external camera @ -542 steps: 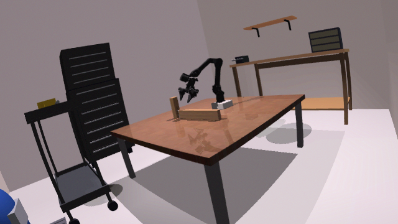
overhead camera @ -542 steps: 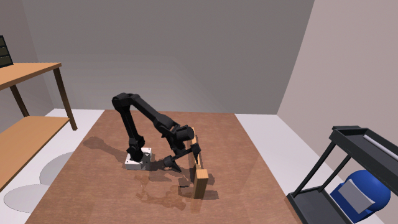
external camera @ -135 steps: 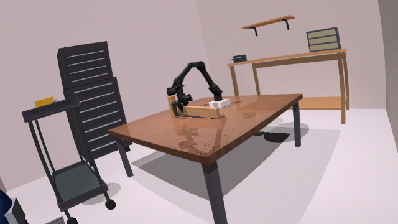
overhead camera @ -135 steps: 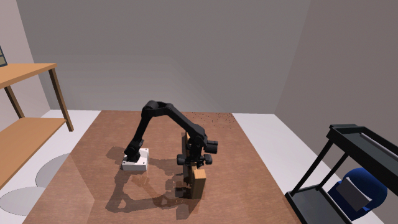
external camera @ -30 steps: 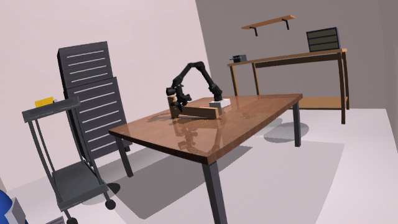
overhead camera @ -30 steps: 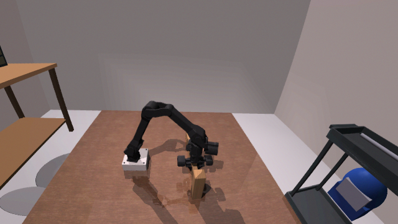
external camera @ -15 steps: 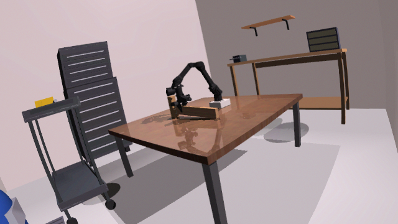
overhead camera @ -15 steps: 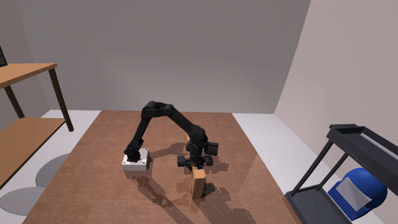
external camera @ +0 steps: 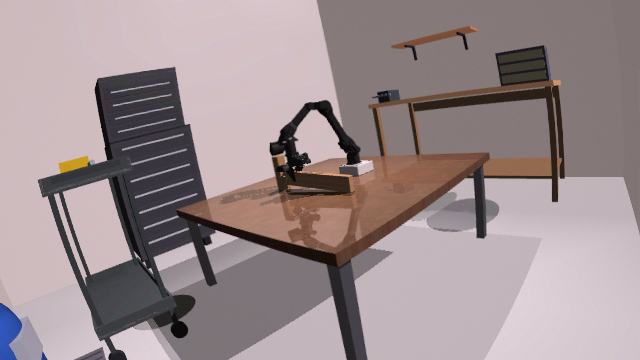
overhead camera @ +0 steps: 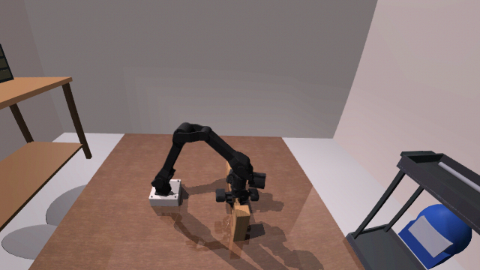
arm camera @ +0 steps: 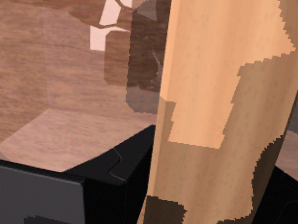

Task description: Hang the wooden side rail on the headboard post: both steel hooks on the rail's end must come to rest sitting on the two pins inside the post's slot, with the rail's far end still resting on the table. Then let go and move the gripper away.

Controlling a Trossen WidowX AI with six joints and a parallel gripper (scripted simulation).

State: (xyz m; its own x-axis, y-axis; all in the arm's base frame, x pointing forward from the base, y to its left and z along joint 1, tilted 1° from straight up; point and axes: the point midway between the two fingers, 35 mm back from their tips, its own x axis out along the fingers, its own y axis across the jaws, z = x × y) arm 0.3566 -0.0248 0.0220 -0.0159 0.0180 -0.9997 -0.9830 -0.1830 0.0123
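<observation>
Right now my gripper tip is 120 mm to the left of the wooden headboard post, 40 mm below it and 20 mm short of it.
</observation>
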